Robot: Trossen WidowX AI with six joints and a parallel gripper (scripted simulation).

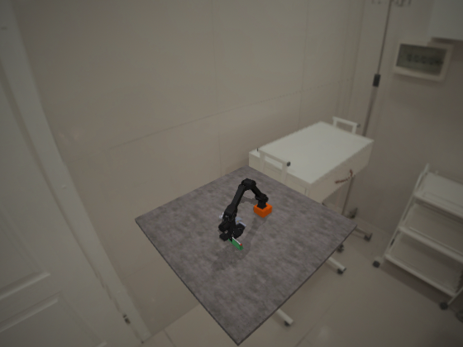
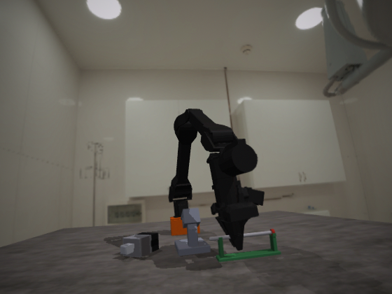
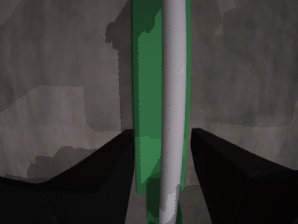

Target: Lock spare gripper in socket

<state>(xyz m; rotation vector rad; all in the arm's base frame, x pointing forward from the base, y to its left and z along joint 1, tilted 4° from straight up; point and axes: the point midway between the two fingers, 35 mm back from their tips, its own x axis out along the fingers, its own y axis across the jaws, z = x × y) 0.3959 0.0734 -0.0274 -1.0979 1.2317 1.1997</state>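
Now: the green rack 20 mm to the left of my gripper tip. Also, from my gripper tip: spare gripper 230 mm to the right, 130 mm behind; grey mount 120 mm behind, 80 mm to the right, 30 mm above.
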